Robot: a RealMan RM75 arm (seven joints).
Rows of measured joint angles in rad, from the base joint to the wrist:
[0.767 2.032 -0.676 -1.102 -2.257 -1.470 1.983]
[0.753 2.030 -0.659 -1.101 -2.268 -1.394 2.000]
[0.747 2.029 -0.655 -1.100 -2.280 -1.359 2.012]
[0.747 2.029 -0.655 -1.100 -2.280 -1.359 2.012]
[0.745 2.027 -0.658 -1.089 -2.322 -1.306 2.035]
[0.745 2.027 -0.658 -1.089 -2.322 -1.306 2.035]
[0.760 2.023 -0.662 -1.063 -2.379 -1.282 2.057]
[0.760 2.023 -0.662 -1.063 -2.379 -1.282 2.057]
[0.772 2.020 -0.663 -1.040 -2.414 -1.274 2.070]
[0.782 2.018 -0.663 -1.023 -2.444 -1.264 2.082]
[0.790 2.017 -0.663 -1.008 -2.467 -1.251 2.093]
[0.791 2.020 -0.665 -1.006 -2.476 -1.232 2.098]
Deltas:
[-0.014 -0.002 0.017 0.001 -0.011 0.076 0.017]
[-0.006 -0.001 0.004 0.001 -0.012 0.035 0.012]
[0.000 0.000 0.000 0.000 0.000 0.000 0.000]
[-0.002 -0.002 -0.003 0.011 -0.042 0.053 0.023]
[0.000 0.000 0.000 0.000 0.000 0.000 0.000]
[0.015 -0.004 -0.004 0.026 -0.057 0.024 0.022]
[0.000 0.000 0.000 0.000 0.000 0.000 0.000]
[0.012 -0.003 -0.001 0.023 -0.035 0.008 0.013]
[0.010 -0.002 0.000 0.017 -0.030 0.010 0.012]
[0.008 -0.001 0.000 0.015 -0.023 0.013 0.011]
[0.001 0.003 -0.002 0.002 -0.009 0.019 0.005]

